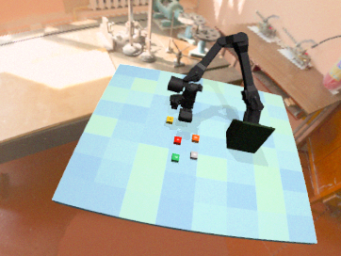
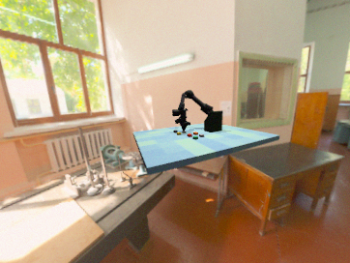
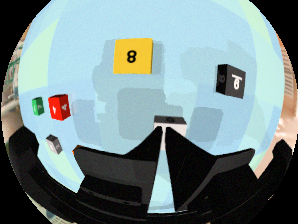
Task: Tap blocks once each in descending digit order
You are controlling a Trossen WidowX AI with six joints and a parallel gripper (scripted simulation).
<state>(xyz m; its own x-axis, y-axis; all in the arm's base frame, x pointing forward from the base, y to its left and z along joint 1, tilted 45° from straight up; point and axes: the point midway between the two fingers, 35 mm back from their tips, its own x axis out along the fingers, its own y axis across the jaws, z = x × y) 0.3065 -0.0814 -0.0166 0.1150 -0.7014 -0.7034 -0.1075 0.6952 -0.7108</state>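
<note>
Now: gripper tip 1 cm to the left of the white block, 1 cm past it and 1 cm above it. The rest, counted from my gripper tip: black block: 7 cm to the right, 6 cm ahead, 1 cm below; then yellow block: 6 cm ahead, 4 cm to the left, 1 cm below; then orange block: 11 cm to the left, 8 cm behind, 1 cm below.
</note>
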